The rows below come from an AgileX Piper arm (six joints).
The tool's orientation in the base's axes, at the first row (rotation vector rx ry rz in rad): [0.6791, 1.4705, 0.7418]
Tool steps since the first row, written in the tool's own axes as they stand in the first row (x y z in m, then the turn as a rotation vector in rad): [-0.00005, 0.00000, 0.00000, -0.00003, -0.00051, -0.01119]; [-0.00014, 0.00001, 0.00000, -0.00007, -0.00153, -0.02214]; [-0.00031, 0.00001, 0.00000, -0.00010, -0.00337, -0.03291]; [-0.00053, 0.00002, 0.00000, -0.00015, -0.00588, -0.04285]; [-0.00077, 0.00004, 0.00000, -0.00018, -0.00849, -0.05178]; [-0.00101, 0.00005, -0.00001, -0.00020, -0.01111, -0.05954]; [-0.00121, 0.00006, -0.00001, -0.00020, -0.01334, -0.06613]
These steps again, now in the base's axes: [0.00000, -0.00004, 0.00003, -0.01117, -0.00082, -0.00039]; [0.00000, -0.00010, 0.00009, -0.02208, -0.00194, -0.00117]; [0.00001, -0.00024, 0.00020, -0.03279, -0.00356, -0.00261]; [0.00002, -0.00041, 0.00034, -0.04265, -0.00557, -0.00456]; [0.00002, -0.00058, 0.00051, -0.05150, -0.00758, -0.00661]; [0.00002, -0.00077, 0.00066, -0.05918, -0.00954, -0.00866]; [0.00003, -0.00092, 0.00079, -0.06571, -0.01119, -0.01042]
